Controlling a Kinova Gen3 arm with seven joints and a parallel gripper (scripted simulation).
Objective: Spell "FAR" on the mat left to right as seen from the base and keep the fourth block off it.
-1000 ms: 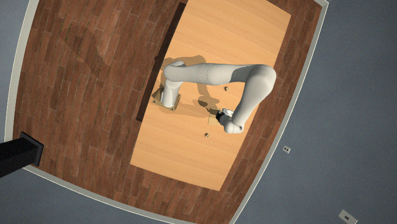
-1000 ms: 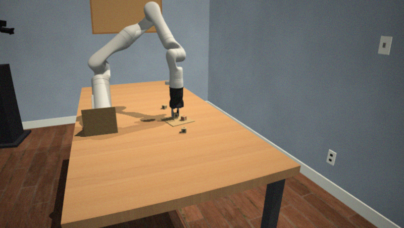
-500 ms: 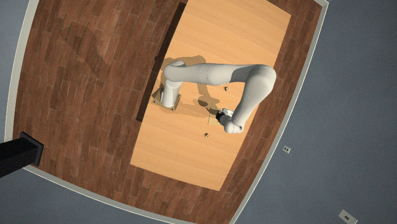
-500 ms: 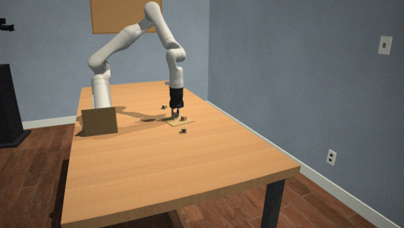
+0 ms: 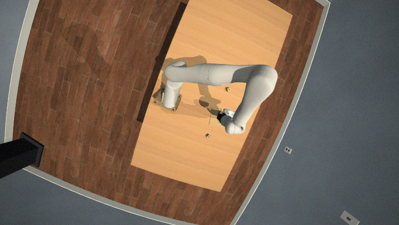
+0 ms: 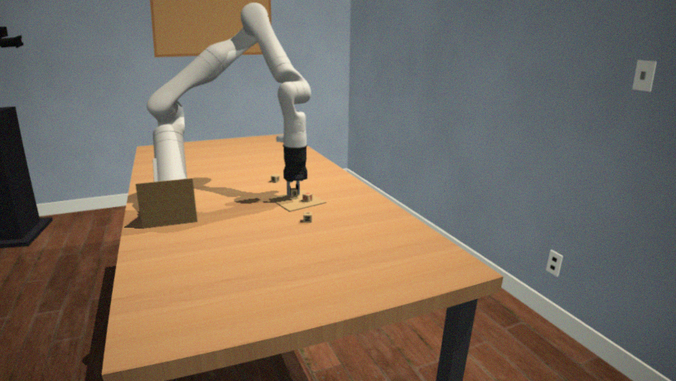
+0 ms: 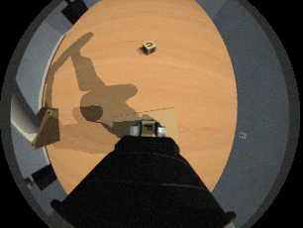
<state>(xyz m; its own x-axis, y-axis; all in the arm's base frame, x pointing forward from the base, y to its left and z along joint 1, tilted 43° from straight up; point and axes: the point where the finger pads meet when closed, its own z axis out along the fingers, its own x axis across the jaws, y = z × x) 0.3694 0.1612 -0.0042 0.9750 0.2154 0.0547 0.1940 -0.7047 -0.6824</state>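
My hand is 10 mm short of the tan mat, 40 mm to the left of it and 20 mm above it.
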